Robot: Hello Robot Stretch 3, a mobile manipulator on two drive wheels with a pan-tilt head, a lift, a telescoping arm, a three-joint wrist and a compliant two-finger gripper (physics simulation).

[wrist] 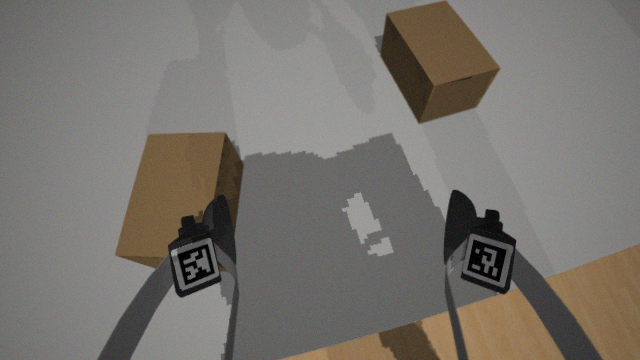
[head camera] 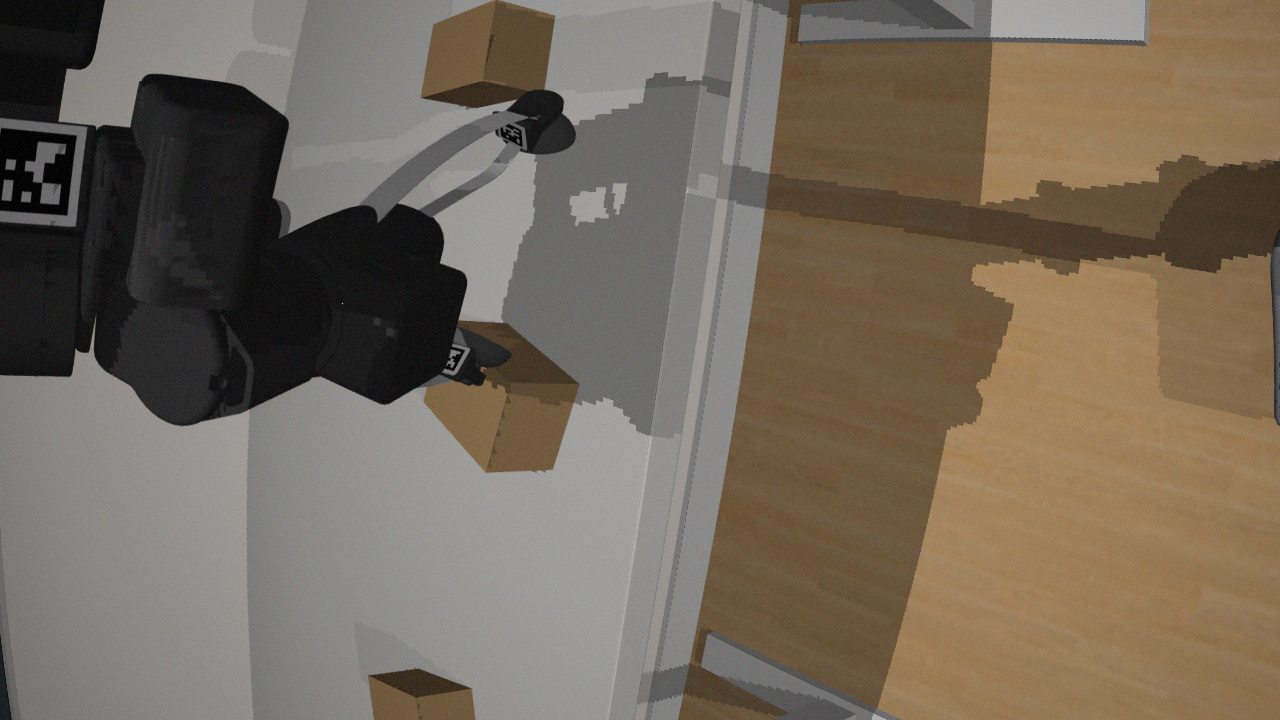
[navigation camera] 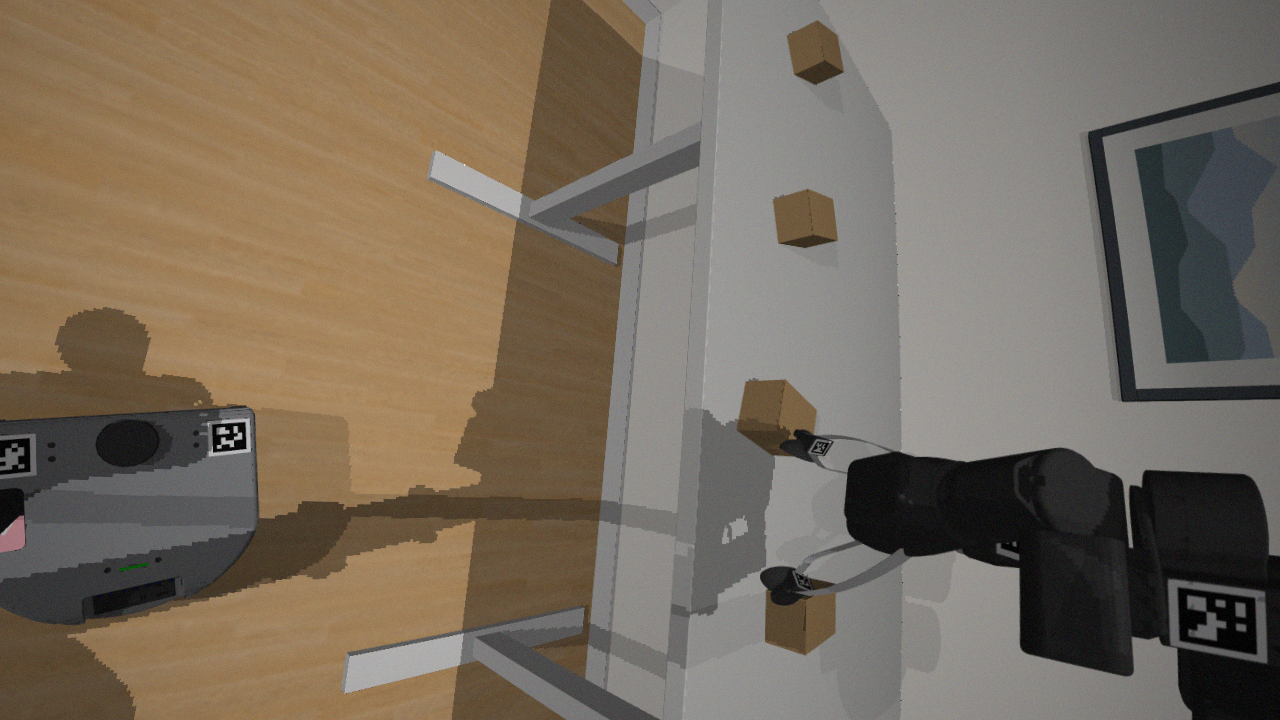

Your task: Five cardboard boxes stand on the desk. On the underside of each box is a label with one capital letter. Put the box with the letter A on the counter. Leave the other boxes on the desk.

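Where they show: gripper, fingertip midpoint: (head camera: 518, 235) (navigation camera: 781, 513); robot's base, origin of the base link: (navigation camera: 129, 440).
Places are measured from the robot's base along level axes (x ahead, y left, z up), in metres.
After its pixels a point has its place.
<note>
My gripper (head camera: 517, 240) {x -0.086, y -0.467, z 1.007 m} (navigation camera: 785, 514) {x -0.086, y -0.467, z 1.007 m} (wrist: 337, 218) {x -0.086, y -0.467, z 1.007 m} is open and empty above the white desk (head camera: 429, 555) {x 0.133, y -0.679, z 0.950 m} (navigation camera: 760, 304) {x 0.143, y -0.559, z 0.950 m} (wrist: 65, 75), fingers spread between two brown cardboard boxes. One box (head camera: 528, 425) {x 0.021, y -0.495, z 0.979 m} (navigation camera: 775, 407) {x 0.020, y -0.495, z 0.993 m} (wrist: 170, 185) is partly covered by the wrist view's left finger. The other (head camera: 487, 53) {x -0.220, y -0.526, z 1.000 m} (navigation camera: 799, 626) {x -0.230, y -0.524, z 0.993 m} (wrist: 440, 50) is beyond the right finger in the wrist view. A third box (head camera: 420, 704) {x 0.238, y -0.621, z 0.997 m} (navigation camera: 805, 217) {x 0.257, y -0.620, z 0.992 m} and a fourth (navigation camera: 815, 51) {x 0.541, y -0.724, z 0.989 m} stand farther along the desk. A fifth box and the counter do not show. No letters are visible; the undersides are hidden.
The desk's front edge borders the wood floor (head camera: 1056, 501) {x 0.169, y -0.541, z 0.000 m} (navigation camera: 313, 197) {x 0.512, y -0.309, z 0.000 m}. Desk legs (navigation camera: 617, 179) {x 0.572, y -0.890, z 0.402 m} stand on the floor. My grey base (navigation camera: 179, 501) {x -0.100, y -0.060, z 0.159 m} is at the left of the navigation view. A framed picture (navigation camera: 1199, 241) {x 0.242, y -1.256, z 1.453 m} hangs on the wall behind the desk.
</note>
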